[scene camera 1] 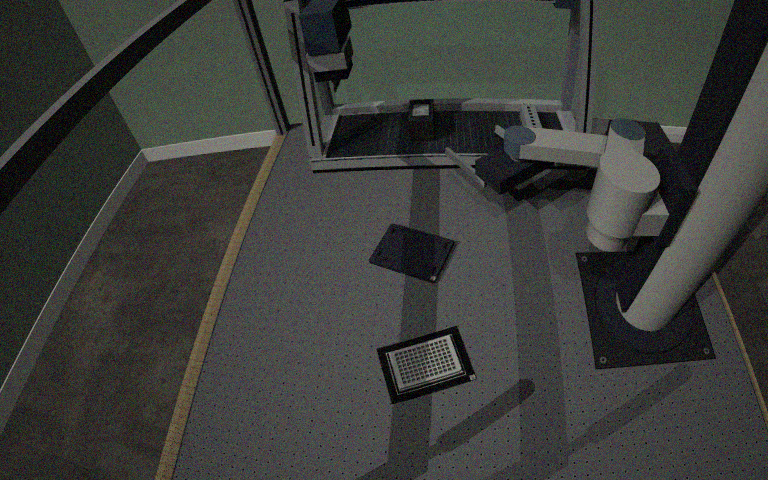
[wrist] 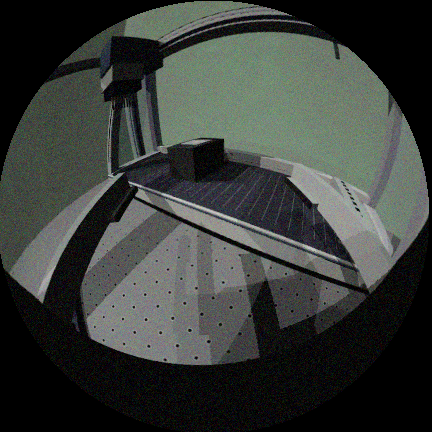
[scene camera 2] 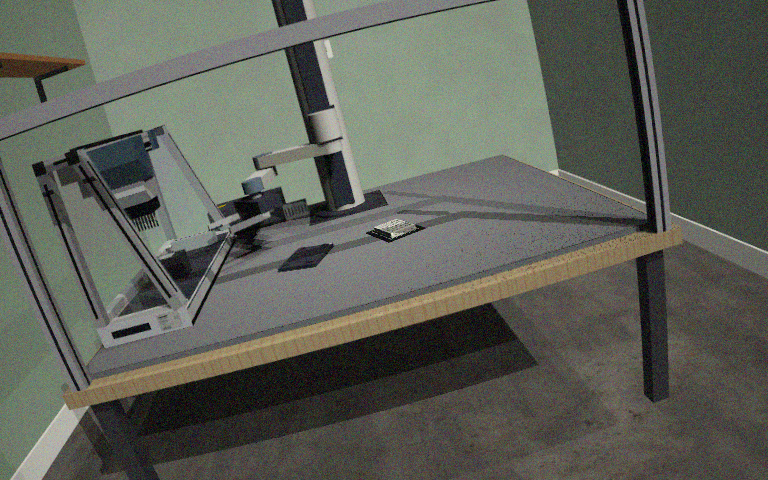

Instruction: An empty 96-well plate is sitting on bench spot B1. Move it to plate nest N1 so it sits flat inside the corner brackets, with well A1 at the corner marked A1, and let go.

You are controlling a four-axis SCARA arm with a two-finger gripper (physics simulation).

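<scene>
The white 96-well plate lies flat on the black-bordered bench spot B1. The dark plate nest N1 lies between that spot and the framed machine. It holds no plate, and a small pale mark shows at one corner in scene camera 1. My gripper is open and empty. It is raised at the machine's near edge, away from the plate and nest. Neither the plate nor the nest shows in the wrist view.
The framed machine's near rail passes by the fingers. A dark block stands on its deck. A pipetting head hangs at one side. The arm's column stands on the bench.
</scene>
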